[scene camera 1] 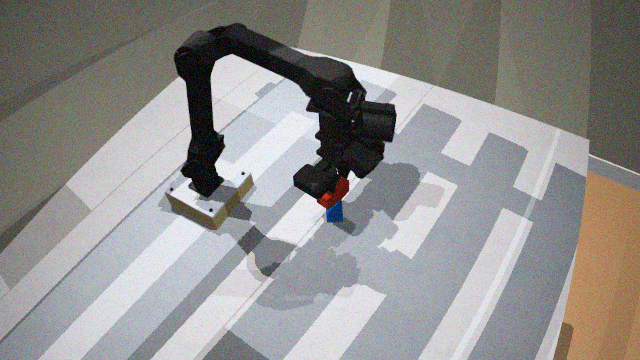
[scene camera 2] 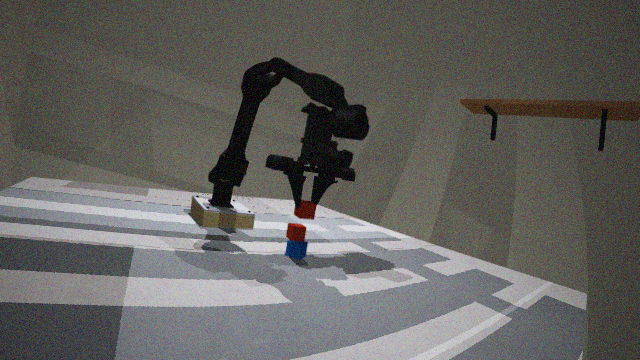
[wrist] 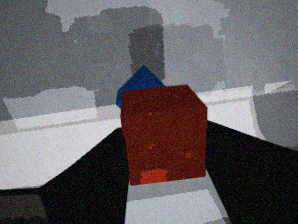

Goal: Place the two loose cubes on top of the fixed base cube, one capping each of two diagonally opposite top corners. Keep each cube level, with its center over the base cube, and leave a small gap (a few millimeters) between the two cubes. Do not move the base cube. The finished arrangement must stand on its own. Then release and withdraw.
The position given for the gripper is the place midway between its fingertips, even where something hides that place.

The gripper (scene camera 1: 337, 186) carries a red cube (wrist: 165, 127).
The gripper is seen too in scene camera 2 (scene camera 2: 305, 208) and in the wrist view (wrist: 162, 133).
